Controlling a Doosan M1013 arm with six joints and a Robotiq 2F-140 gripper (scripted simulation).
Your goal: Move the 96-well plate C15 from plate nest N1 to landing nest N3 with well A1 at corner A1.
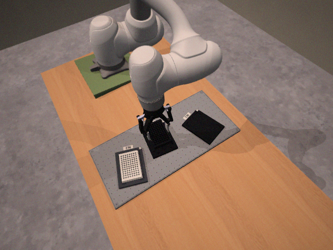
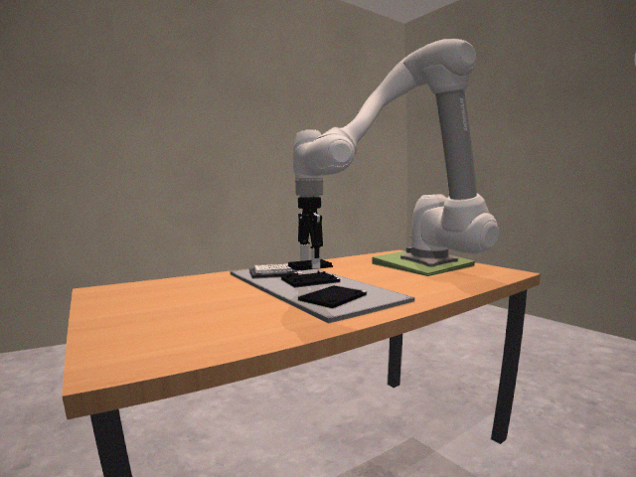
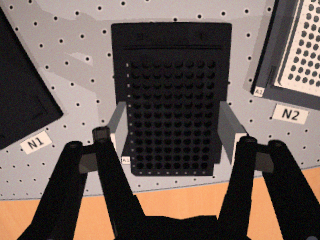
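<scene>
Now: hand 7 cm above the black landing nest N3. Round my hand: N3 label (10 cm behind, 8 cm below, 1 cm to the left); black 96-well plate C15 (2 cm below); white 96-well plate C51 (17 cm to the right, 6 cm below, 6 cm ahead).
</scene>
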